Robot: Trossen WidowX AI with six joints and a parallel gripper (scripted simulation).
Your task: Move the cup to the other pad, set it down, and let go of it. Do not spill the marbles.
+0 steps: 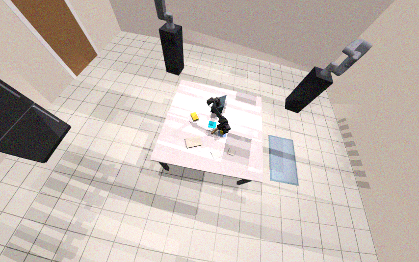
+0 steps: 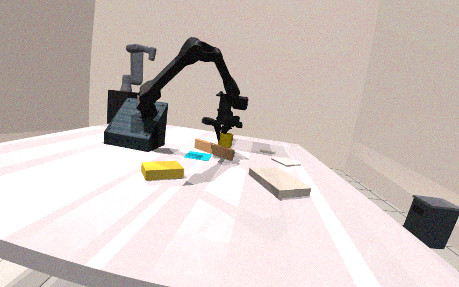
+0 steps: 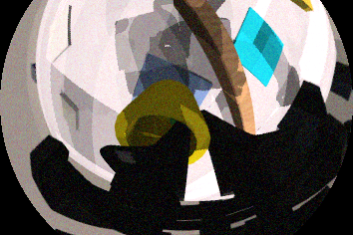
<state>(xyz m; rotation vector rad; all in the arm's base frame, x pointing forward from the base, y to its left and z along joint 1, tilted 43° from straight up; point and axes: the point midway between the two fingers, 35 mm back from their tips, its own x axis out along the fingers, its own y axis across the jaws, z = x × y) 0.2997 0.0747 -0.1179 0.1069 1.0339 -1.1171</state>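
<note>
Right now my gripper tip is 14 cm to the left of the cyan pad, 6 cm above it and 5 cm past it. From my gripper tip the other things lie so: light blue pad 6 cm below, 2 cm to the left, 2 cm ahead; wooden block 6 cm to the right, 4 cm below, 1 cm behind; yellow cup 2 cm to the left, 2 cm ahead.
</note>
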